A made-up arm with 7 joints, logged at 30 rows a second.
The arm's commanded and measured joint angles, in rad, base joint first. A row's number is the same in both.
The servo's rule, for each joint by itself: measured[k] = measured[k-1] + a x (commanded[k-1-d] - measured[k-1]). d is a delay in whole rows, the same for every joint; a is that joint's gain. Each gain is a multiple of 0.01, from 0.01 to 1. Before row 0 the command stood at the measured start. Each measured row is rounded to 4 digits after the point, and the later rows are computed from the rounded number. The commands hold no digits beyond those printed.
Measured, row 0:
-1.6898, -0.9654, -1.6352, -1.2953, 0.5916, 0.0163, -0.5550
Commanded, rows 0 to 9:
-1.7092, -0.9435, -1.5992, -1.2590, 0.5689, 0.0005, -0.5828
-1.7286, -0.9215, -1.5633, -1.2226, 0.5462, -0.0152, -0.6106
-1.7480, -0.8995, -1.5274, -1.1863, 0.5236, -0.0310, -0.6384
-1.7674, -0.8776, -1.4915, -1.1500, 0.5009, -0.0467, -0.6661
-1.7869, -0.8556, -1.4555, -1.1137, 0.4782, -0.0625, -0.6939
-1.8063, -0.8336, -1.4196, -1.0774, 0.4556, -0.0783, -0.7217
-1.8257, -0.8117, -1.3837, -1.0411, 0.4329, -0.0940, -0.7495
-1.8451, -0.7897, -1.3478, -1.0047, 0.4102, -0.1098, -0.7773
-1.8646, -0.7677, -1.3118, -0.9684, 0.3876, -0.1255, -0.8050
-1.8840, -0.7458, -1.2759, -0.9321, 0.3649, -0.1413, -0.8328
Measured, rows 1 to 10:
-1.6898, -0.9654, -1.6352, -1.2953, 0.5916, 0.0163, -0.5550
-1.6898, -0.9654, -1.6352, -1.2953, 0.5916, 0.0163, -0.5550
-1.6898, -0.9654, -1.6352, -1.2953, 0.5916, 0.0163, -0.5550
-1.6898, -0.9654, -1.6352, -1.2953, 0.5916, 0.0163, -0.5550
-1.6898, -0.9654, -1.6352, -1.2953, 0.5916, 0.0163, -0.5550
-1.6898, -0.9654, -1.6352, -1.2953, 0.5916, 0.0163, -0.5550
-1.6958, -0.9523, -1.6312, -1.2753, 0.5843, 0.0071, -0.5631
-1.7060, -0.9338, -1.6237, -1.2463, 0.5721, -0.0058, -0.5769
-1.7190, -0.9132, -1.6131, -1.2133, 0.5566, -0.0204, -0.5947
-1.7340, -0.8918, -1.5997, -1.1785, 0.5388, -0.0357, -0.6154
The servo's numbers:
d 6
a 0.31 0.60 0.11 0.55 0.32 0.58 0.29

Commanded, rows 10 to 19:
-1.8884, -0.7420, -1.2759, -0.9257, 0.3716, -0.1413, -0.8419
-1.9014, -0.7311, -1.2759, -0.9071, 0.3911, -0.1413, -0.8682
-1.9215, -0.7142, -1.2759, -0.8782, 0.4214, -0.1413, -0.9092
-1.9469, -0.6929, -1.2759, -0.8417, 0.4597, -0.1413, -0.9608
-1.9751, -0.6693, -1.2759, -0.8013, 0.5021, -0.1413, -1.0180
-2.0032, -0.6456, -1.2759, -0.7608, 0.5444, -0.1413, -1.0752
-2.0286, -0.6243, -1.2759, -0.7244, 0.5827, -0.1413, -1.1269
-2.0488, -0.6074, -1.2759, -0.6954, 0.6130, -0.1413, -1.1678
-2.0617, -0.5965, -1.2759, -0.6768, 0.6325, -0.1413, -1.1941
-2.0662, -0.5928, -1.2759, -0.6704, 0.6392, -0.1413, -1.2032
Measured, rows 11 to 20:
-1.7504, -0.8701, -1.5838, -1.1429, 0.5194, -0.0512, -0.6382
-1.7677, -0.8482, -1.5657, -1.1069, 0.4990, -0.0669, -0.6624
-1.7857, -0.8263, -1.5457, -1.0707, 0.4778, -0.0826, -0.6877
-1.8041, -0.8043, -1.5239, -1.0344, 0.4562, -0.0984, -0.7137
-1.8229, -0.7823, -1.5006, -0.9981, 0.4342, -0.1141, -0.7402
-1.8418, -0.7604, -1.4759, -0.9618, 0.4120, -0.1299, -0.7671
-1.8562, -0.7494, -1.4539, -0.9419, 0.3991, -0.1365, -0.7888
-1.8702, -0.7384, -1.4343, -0.9228, 0.3965, -0.1393, -0.8118
-1.8861, -0.7239, -1.4169, -0.8983, 0.4045, -0.1405, -0.8400
-1.9049, -0.7053, -1.4014, -0.8672, 0.4222, -0.1410, -0.8750

